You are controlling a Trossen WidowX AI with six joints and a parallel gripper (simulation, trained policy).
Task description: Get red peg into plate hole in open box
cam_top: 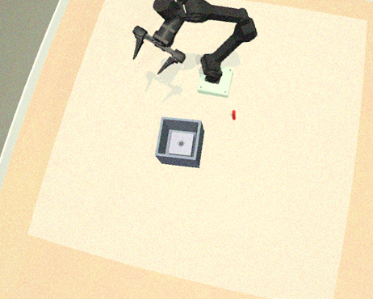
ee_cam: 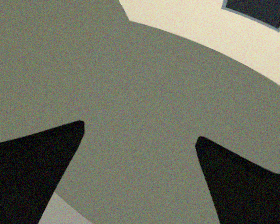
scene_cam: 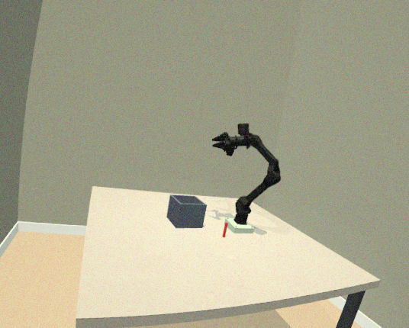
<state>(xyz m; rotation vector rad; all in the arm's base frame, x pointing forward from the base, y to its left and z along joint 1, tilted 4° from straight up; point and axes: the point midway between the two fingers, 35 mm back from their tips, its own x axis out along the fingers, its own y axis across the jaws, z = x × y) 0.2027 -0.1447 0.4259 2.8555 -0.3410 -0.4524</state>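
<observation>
Right now my gripper tip is 43 cm above the red peg, 27 cm to the right of it and 7 cm past it. From my gripper tip the other things lie so: pale plate (42 cm below, 11 cm ahead, 10 cm to the left).
</observation>
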